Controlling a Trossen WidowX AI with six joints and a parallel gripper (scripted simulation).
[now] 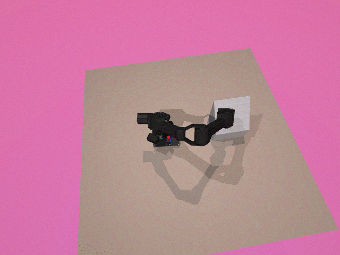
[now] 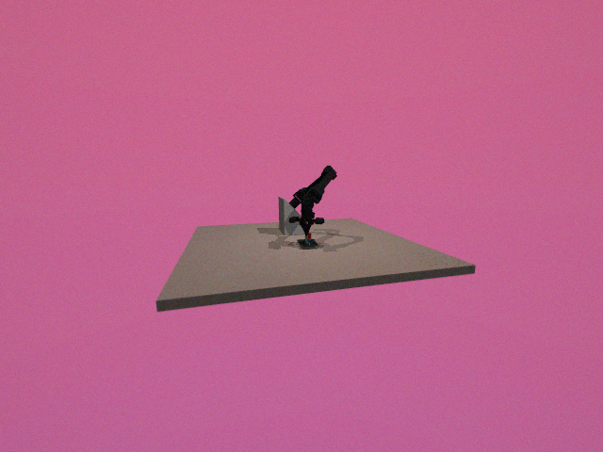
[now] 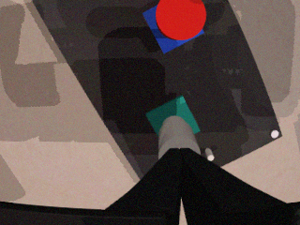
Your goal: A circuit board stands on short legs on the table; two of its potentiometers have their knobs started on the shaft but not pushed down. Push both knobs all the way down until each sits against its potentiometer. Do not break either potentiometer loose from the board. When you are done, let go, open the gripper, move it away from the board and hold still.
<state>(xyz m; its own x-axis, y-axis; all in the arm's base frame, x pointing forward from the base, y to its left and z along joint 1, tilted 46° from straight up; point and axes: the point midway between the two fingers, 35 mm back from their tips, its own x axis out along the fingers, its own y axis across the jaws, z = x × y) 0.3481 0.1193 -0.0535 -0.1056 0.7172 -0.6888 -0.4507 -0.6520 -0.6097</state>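
Now: gripper tip 2 cm above the grey knob. Also, from my gripper tip: red knob: 5 cm behind, 3 cm to the left, 2 cm below.
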